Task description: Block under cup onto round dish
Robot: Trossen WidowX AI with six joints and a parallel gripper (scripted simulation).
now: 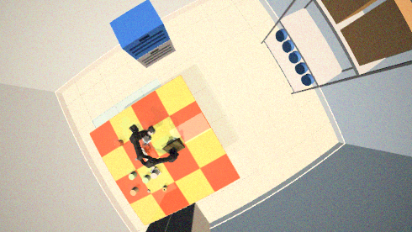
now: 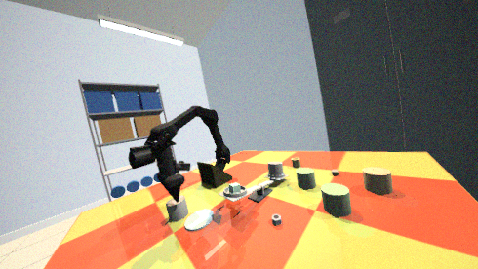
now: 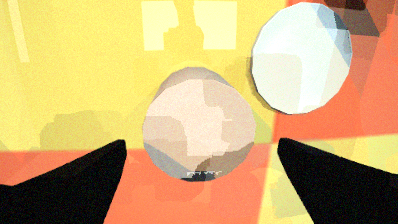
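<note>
My gripper tip is 2 cm to the left of the cup and 4 cm above it. Also, from my gripper tip: balance beam 22 cm ahead, 26 cm to the left, 5 cm below; round pale dish 10 cm ahead, 3 cm to the left, 7 cm below; pale green block 20 cm ahead, 14 cm to the left, 1 cm above.
</note>
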